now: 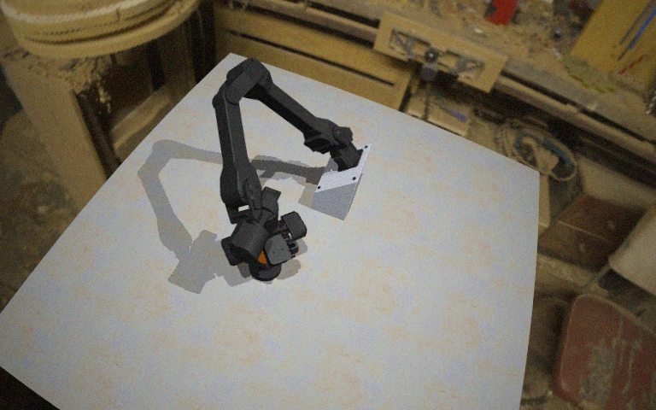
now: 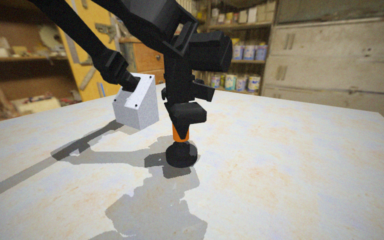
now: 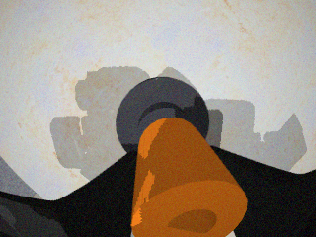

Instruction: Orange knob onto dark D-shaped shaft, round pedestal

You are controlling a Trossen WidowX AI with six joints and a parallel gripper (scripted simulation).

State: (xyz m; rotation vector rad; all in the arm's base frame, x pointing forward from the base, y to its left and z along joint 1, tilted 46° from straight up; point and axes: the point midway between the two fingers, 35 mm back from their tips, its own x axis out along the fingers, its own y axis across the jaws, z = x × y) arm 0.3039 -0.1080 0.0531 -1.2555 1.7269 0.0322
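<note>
Right now the orange knob is 20 mm above my gripper tip. Round my gripper tip: dark round pedestal: 40 mm below.
</note>
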